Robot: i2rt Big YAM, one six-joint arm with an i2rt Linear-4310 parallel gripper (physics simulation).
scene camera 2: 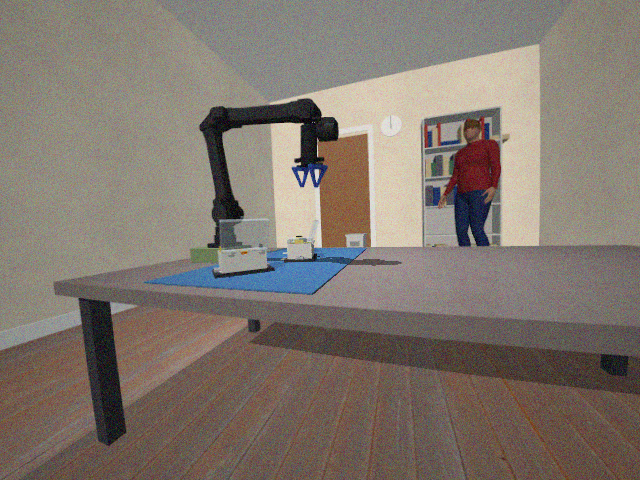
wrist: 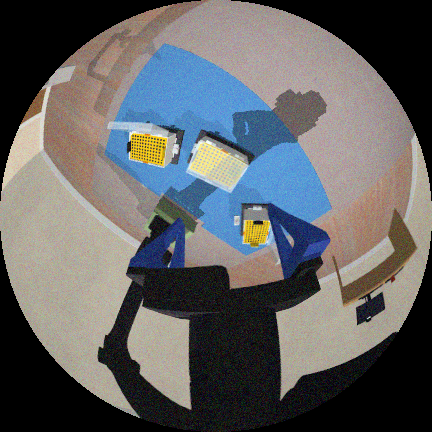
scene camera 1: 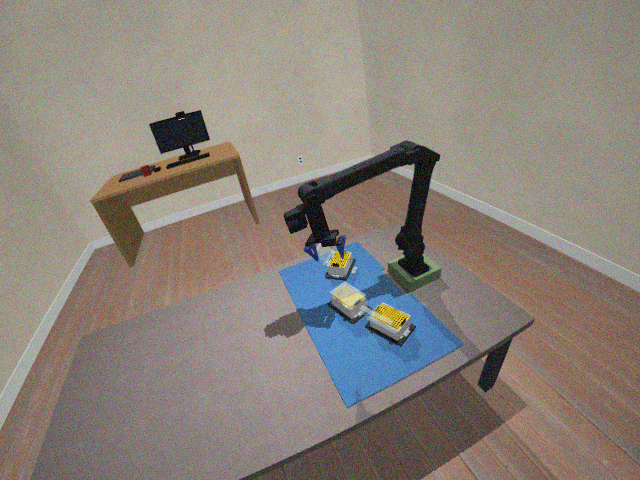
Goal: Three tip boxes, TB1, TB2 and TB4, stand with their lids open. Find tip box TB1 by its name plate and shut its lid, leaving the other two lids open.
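Places are measured from the arm's base along level axes (x left, y down, z back), in millimetres.
Pixels of known places: gripper, fingertip midpoint: (scene camera 2: 308, 187) (wrist: 224, 214) (scene camera 1: 330, 259); arm's base, origin of the base link: (wrist: 164, 228) (scene camera 1: 413, 266).
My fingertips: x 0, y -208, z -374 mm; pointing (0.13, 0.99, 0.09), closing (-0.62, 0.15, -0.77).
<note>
Ahead of a thing's pixels: the offset from my fingertips to its top centre. "*": to the spot under its first point. Level surfaces: height alone.
Three white tip boxes with yellow racks stand on the blue mat {dy +258 mm} (scene camera 1: 341, 372) (scene camera 2: 180, 279) (wrist: 170, 75); no name plate is legible. The middle box {dx +7, dy +181, dz +55 mm} (scene camera 1: 347, 301) (wrist: 218, 164) has its clear lid down over the rack. The near box (scene camera 1: 390, 321) (scene camera 2: 241, 260) (wrist: 148, 149) has its lid (scene camera 2: 244, 233) (wrist: 132, 126) standing open. The far box {dx -233, dy +183, dz +129 mm} (scene camera 1: 339, 264) (wrist: 256, 232) is also open, its clear lid {* dx +154, dy +158, dz +37 mm} (scene camera 2: 314, 230) raised; it overlaps the middle box in the second scene view. My gripper (scene camera 1: 329, 258) (scene camera 2: 309, 186) (wrist: 224, 214) is open and empty, high above the boxes.
The arm's green base block (scene camera 1: 414, 279) (scene camera 2: 204, 254) (wrist: 192, 216) stands beside the mat on the grey table {dy +261 mm} (scene camera 1: 180, 372) (scene camera 2: 465, 289). A wooden desk (scene camera 1: 180, 175) with a monitor (scene camera 1: 180, 131) stands away from the table. A person (scene camera 2: 474, 170) stands by a bookshelf (scene camera 2: 422, 180) behind it.
</note>
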